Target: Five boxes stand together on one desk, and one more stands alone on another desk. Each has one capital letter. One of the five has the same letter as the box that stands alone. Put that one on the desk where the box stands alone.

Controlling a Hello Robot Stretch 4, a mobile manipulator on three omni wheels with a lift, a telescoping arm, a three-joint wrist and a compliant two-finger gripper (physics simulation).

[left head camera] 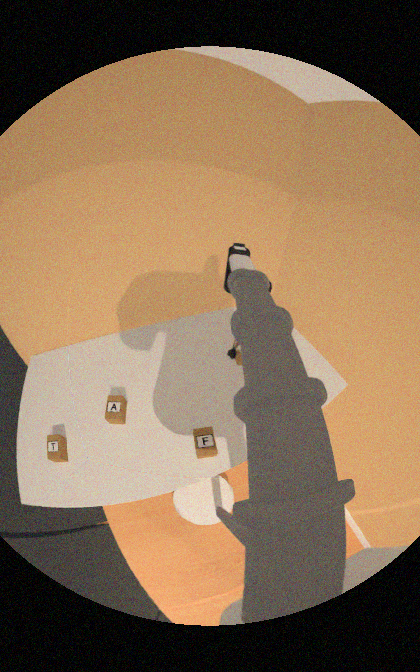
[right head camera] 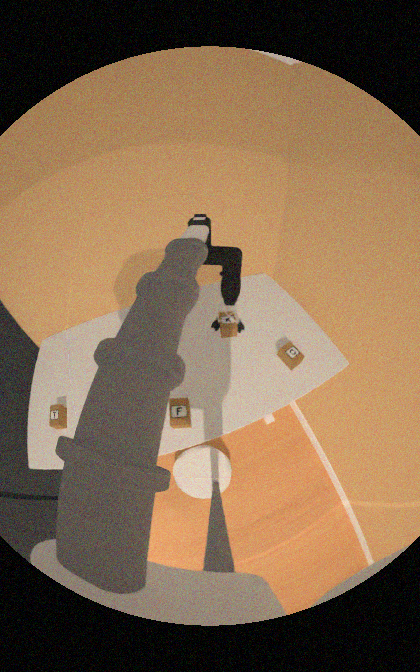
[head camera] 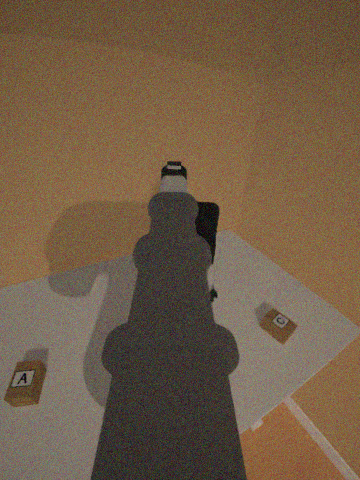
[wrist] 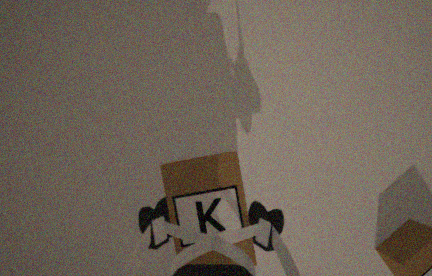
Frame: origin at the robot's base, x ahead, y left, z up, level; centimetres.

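Where they show: gripper, fingertip midpoint: [wrist: 211, 215].
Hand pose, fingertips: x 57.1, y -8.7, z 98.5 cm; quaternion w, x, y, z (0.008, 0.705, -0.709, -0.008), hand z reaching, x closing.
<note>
Things, the pixels of their centre, and the offset from my fingertips. Level surfaces: height alone.
- brown box K, body centre: [wrist: 209, 208] dz +2.4, dx +1.2, dy +0.2 cm
- white desk, its level: dz -6.1 cm
- Box C, body centre: [wrist: 424, 268] [head camera: 278, 325] dz -3.6, dx -8.0, dy -25.9 cm
- Box A, body centre: [head camera: 27, 382] dz -3.6, dx -25.9, dy +44.8 cm
My gripper [right head camera: 228, 326] [wrist: 211, 215] is shut on the brown box K [left head camera: 239, 356] [right head camera: 228, 331] [wrist: 200, 172], with a fingertip on each side. The box appears slightly above the white desk [head camera: 250, 280] [left head camera: 75, 380] [right head camera: 260, 300] [wrist: 325, 100]. The arm hides most of it in the left head view. Box C [head camera: 278, 327] [right head camera: 291, 356] stands to the right; part of it shows in the wrist view [wrist: 407, 242]. Box F [left head camera: 205, 442] [right head camera: 180, 414] stands near the front edge. Box A [head camera: 25, 384] [left head camera: 115, 410] and box T [left head camera: 57, 448] [right head camera: 58, 416] stand left. The lone box does not show.
A white round top [left head camera: 197, 502] [right head camera: 192, 475] stands at the desk's front edge, over an orange floor. A white strip [head camera: 320, 440] [right head camera: 326, 465] runs forward from the desk's right part. Dark floor with a thin dark line [left head camera: 55, 532] lies at the left.
</note>
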